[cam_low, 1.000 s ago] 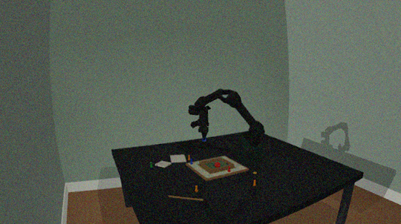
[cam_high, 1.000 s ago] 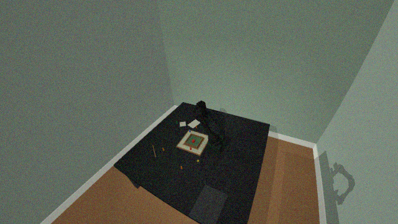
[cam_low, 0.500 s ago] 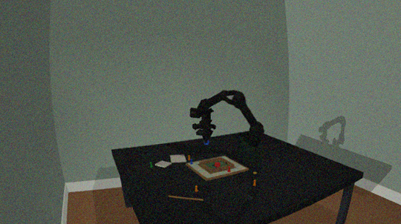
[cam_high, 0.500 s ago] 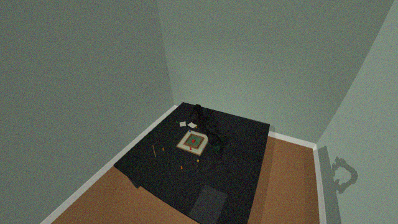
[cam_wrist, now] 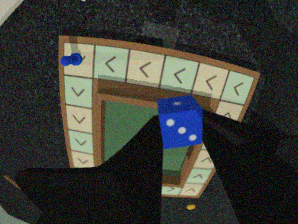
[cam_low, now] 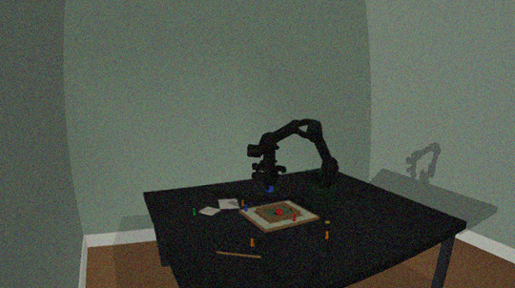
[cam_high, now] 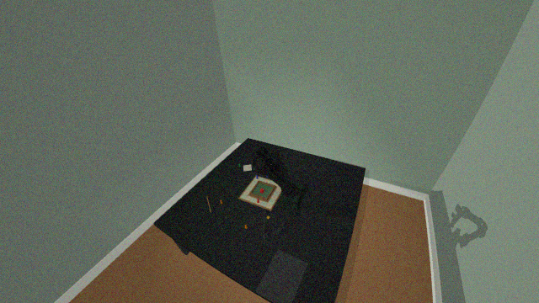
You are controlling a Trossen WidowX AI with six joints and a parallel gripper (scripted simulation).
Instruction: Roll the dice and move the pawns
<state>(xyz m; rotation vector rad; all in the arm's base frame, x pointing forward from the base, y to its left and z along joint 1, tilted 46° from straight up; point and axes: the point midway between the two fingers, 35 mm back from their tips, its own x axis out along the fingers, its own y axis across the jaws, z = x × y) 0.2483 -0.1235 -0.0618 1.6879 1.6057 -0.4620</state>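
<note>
The red pawn lies 10 mm ahead of my gripper tip, 210 mm to the left of it and 80 mm below it. The rest, counted from my gripper tip: blue pawn: 120 mm ahead, 30 mm to the right, 80 mm below; yellow piece: 110 mm behind, 310 mm to the left, 110 mm below; green tray: 20 mm ahead, 100 mm to the left, 100 mm below.
</note>
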